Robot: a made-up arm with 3 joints.
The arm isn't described. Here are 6 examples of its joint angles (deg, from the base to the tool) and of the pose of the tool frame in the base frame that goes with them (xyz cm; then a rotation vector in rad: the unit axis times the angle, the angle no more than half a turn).
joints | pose
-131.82 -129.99 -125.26 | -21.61 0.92 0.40 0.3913 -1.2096 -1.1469
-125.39 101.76 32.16 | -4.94 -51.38 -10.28 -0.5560 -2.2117 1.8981
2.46 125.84 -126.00 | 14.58 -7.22 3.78 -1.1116 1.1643 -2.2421
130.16 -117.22 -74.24 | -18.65 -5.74 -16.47 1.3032 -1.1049 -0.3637
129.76 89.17 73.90 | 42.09 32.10 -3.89 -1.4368 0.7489 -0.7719
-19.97 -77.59 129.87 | -46.86 10.03 -13.90 0.9605 -1.6247 -1.2554
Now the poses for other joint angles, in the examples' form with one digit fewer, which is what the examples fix.
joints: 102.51 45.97 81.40
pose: 15.6 49.8 -2.0 -1.493 -0.331 -0.880
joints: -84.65 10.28 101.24
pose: -4.1 -50.0 -14.2 1.194 -1.522 1.194
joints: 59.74 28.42 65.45
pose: -18.8 47.4 6.6 -0.953 -0.762 -0.631
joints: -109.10 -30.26 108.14
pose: 8.9 -48.3 -18.4 1.754 -0.794 0.819
